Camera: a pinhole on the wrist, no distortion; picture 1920 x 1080 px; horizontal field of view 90.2 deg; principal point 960.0 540.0 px. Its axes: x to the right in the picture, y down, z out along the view. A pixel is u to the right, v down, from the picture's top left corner.
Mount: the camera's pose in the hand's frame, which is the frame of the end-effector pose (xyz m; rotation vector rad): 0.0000 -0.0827 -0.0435 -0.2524 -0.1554 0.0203
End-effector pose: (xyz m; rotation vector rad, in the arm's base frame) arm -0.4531 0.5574 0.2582 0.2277 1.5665 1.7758
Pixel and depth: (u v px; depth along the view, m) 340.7 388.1 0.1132
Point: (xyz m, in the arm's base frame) -0.3253 0.5449 0.2334
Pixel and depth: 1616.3 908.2 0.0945
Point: -0.4517 0.6248 0.2334
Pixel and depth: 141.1 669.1 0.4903
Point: 0.0589 0.5229 0.5816
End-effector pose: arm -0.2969 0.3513 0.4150 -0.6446 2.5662 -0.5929
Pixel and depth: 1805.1 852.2 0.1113
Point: -0.3214 0.2765 0.3433
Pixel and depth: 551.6 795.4 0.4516
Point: 0.0279 0.5002 0.1546
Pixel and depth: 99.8 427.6 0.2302
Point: -0.0089 0.3832 0.3912
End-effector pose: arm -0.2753 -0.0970 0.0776 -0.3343 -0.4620 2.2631
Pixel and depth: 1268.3 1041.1 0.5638
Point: -0.7335 -0.3463 0.3233
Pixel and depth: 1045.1 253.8 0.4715
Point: -0.3581 -0.1570 0.5275
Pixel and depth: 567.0 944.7 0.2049
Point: -0.2761 -0.2396 0.1736
